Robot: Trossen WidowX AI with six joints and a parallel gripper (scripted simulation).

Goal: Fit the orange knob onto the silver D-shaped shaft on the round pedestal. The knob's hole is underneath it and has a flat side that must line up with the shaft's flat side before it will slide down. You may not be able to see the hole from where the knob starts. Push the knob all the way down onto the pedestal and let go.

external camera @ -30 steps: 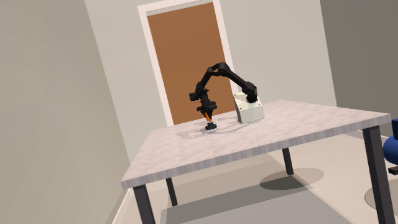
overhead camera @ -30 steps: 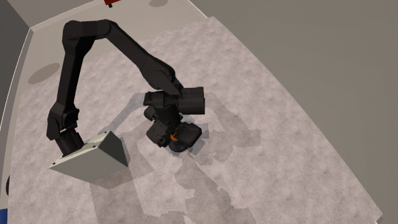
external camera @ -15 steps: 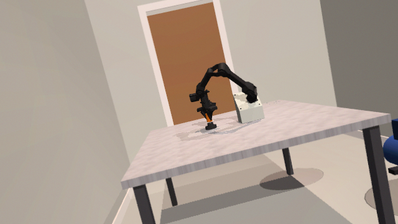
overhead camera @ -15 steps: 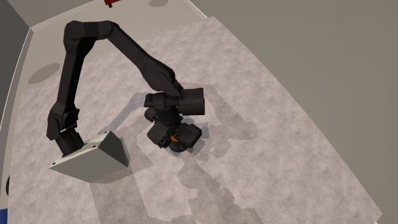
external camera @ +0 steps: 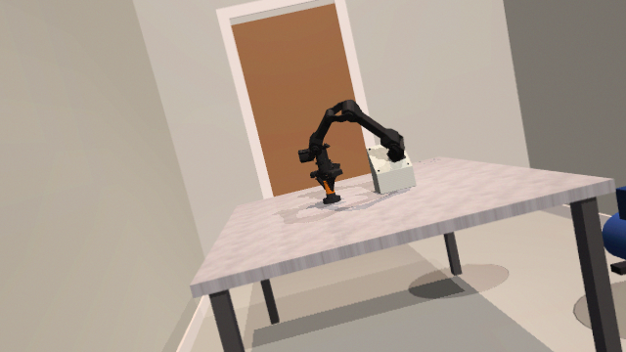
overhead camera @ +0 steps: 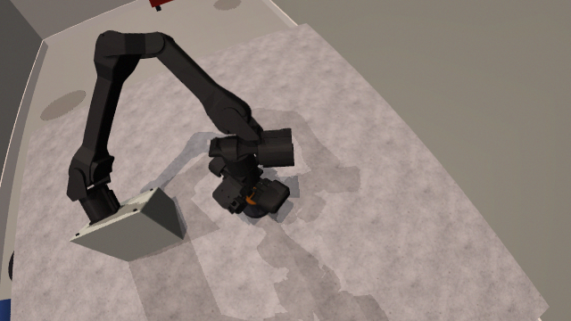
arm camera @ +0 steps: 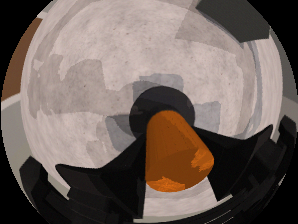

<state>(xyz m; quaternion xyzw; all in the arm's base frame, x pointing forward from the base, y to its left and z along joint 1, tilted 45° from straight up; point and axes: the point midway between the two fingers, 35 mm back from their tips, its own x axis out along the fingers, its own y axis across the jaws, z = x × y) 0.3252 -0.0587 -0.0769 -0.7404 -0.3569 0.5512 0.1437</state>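
The orange knob is 3 cm above my gripper tip. Also, from my gripper tip: black round pedestal 2 cm below.
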